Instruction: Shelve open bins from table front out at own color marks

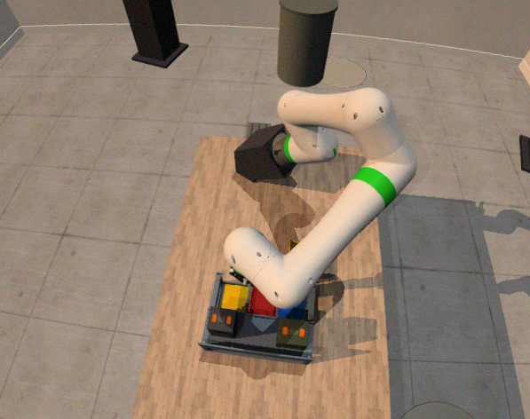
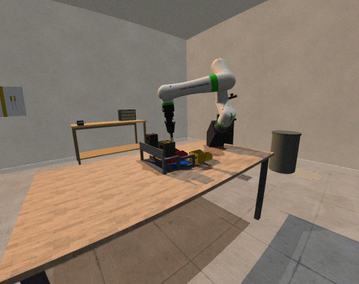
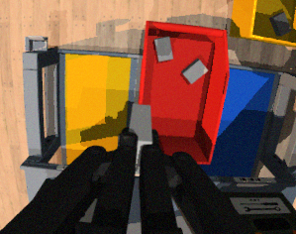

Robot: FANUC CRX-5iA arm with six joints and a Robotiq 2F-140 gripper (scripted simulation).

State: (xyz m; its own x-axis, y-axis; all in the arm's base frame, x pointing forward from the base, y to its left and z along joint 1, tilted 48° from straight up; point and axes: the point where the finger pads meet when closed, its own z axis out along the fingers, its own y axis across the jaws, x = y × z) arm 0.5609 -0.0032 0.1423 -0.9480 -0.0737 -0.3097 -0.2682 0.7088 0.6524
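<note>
My gripper is now 2 cm past the red bin, 4 cm to the right of it and 14 cm above it. Round my hand: olive box: 10 cm ahead, 19 cm to the left, 4 cm below; red mark: 4 cm ahead, 6 cm to the left, 18 cm below; yellow mark: 7 cm ahead, 5 cm to the right, 18 cm below.
</note>
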